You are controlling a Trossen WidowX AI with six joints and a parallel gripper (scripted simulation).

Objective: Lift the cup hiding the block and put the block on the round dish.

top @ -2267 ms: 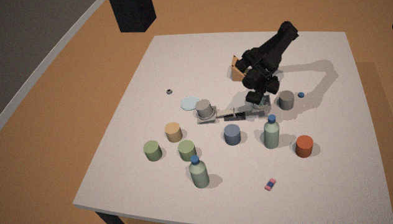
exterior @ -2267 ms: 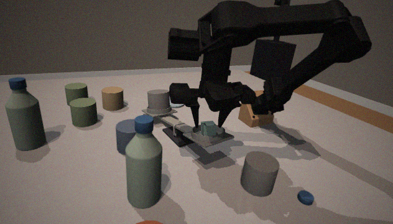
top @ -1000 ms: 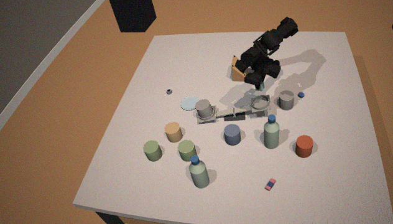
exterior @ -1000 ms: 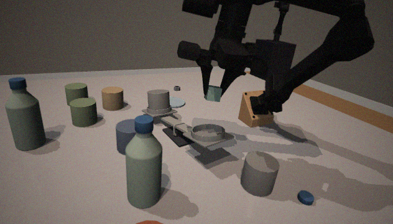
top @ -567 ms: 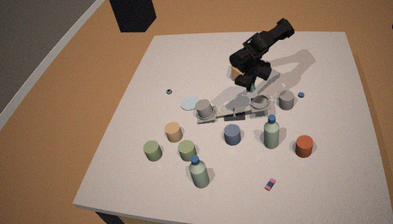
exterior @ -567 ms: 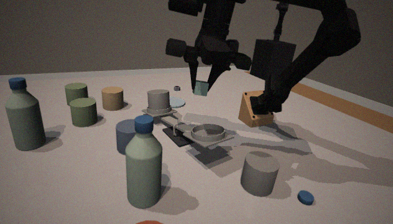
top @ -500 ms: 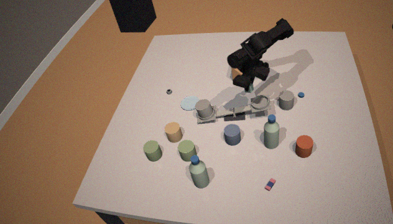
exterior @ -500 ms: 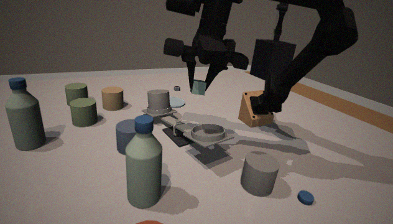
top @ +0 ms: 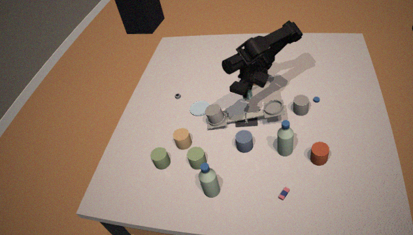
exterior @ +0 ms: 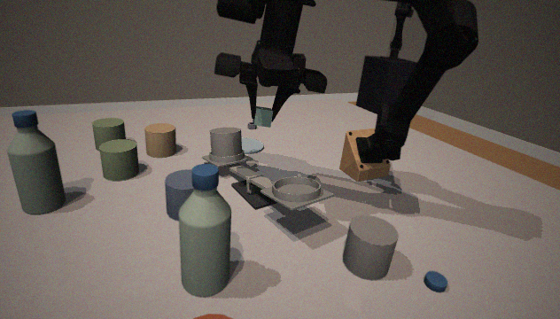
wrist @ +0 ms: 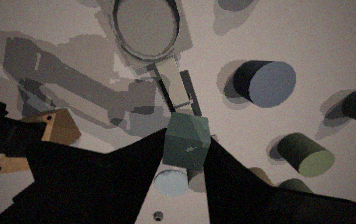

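Now: the pale blue round dish 5 cm behind my gripper tip, 26 cm to the right of it and 16 cm below it. From my gripper tip the other things lie so: blue disc (19 cm behind, 29 cm to the left, 16 cm below); then balance (2 cm to the right, 13 cm below); then teal block (1 cm above).
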